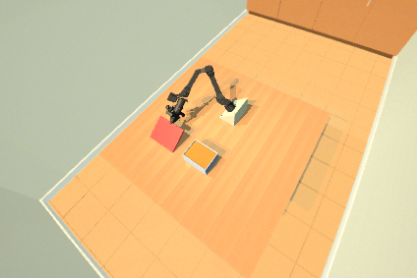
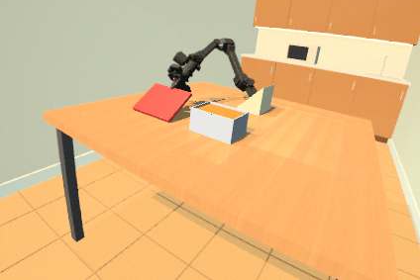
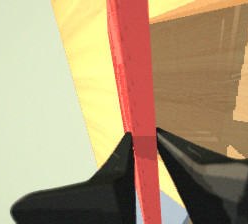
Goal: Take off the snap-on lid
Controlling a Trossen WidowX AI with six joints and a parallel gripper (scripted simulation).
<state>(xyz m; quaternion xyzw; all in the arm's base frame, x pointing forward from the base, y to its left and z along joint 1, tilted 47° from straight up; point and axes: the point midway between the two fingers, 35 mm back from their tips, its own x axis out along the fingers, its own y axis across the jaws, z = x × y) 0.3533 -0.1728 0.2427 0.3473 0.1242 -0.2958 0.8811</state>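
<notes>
Now: gripper tip 7 cm short of the lid and 4 cm above it. From my gripper tip the other things lie so: storage box (33 cm to the left, 7 cm ahead, 5 cm below).
</notes>
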